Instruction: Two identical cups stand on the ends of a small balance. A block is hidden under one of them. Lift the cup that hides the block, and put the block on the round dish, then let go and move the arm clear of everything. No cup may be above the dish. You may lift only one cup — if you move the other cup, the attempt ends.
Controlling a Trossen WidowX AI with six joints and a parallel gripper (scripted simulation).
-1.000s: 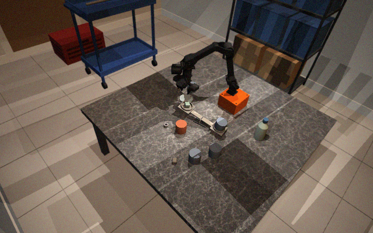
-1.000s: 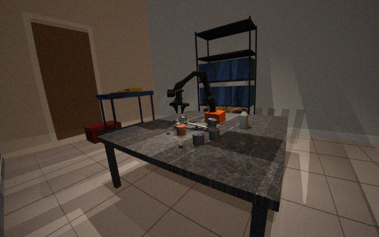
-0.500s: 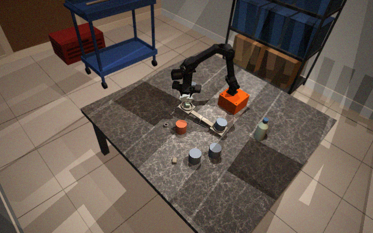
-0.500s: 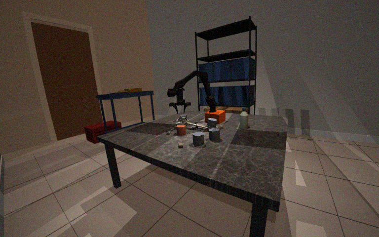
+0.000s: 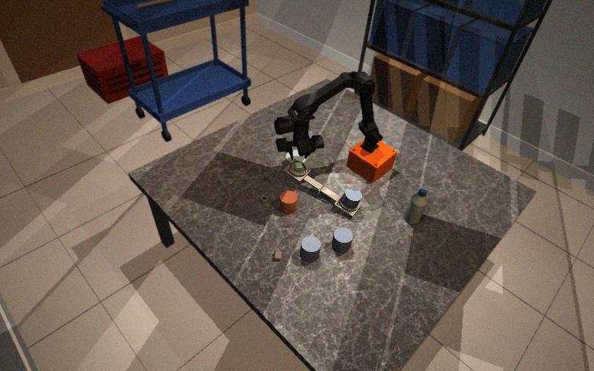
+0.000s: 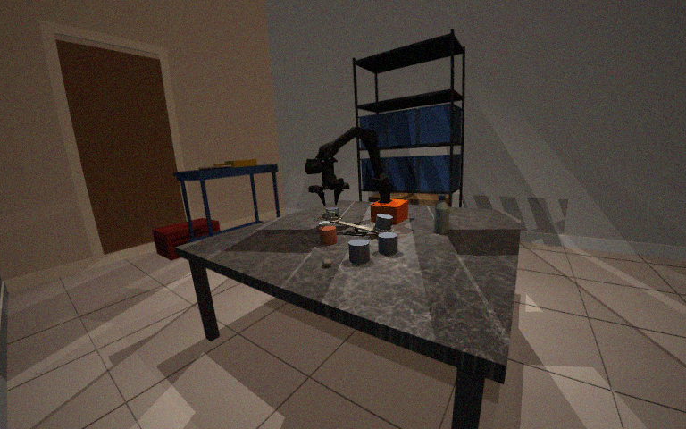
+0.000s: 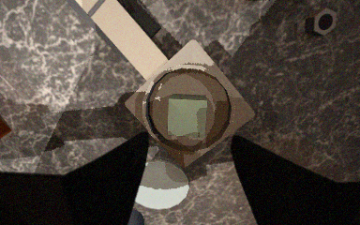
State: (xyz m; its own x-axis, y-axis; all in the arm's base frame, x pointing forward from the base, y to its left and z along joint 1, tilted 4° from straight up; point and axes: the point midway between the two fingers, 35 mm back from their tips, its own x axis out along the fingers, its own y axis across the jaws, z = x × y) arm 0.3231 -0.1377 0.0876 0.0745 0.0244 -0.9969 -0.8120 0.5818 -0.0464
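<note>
Now: gripper tip 40 mm above the green block. From my gripper tip the other things lie so: blue-grey cup (270 mm to the left, 70 mm below, 40 mm behind); orange-red cup (160 mm ahead, 90 mm below, 80 mm to the left); pale round dish (130 mm below, 120 mm behind, 110 mm to the right).
</note>
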